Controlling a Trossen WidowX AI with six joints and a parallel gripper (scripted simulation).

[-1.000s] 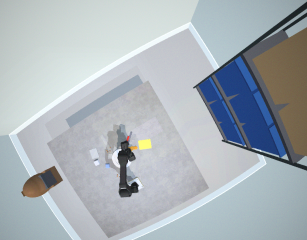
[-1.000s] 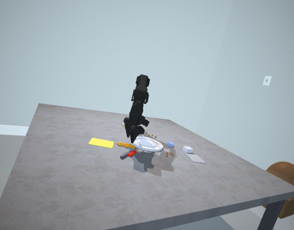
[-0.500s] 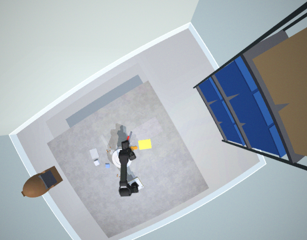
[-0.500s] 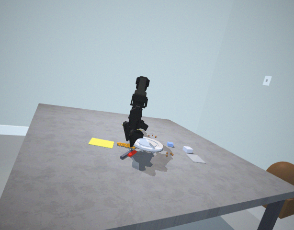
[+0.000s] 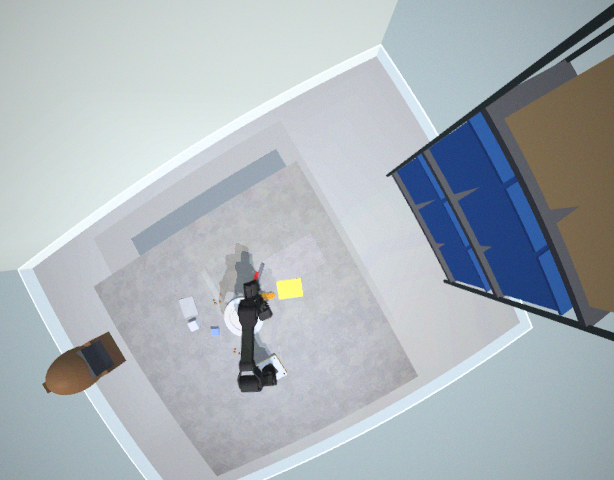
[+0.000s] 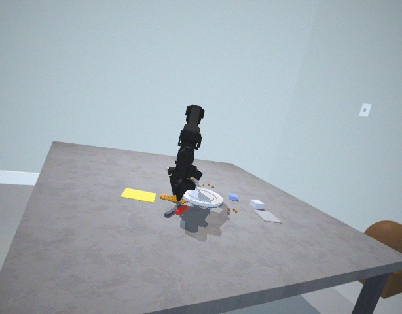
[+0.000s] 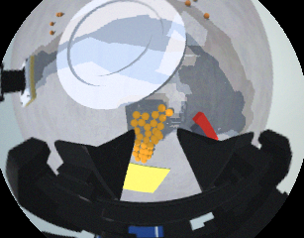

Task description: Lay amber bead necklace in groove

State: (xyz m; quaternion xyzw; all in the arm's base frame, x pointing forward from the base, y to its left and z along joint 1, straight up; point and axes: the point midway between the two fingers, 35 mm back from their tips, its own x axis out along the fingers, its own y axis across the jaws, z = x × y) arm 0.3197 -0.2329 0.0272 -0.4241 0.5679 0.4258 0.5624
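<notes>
My gripper tip is now 14 cm to the right of the round white bead board and 2 cm past it. Round my gripper tip: yellow sheet 13 cm to the right, 7 cm behind, 1 cm below; then blue block 31 cm to the left, 1 cm ahead; then grey tool 8 cm ahead, 5 cm to the right, 1 cm below.
</notes>
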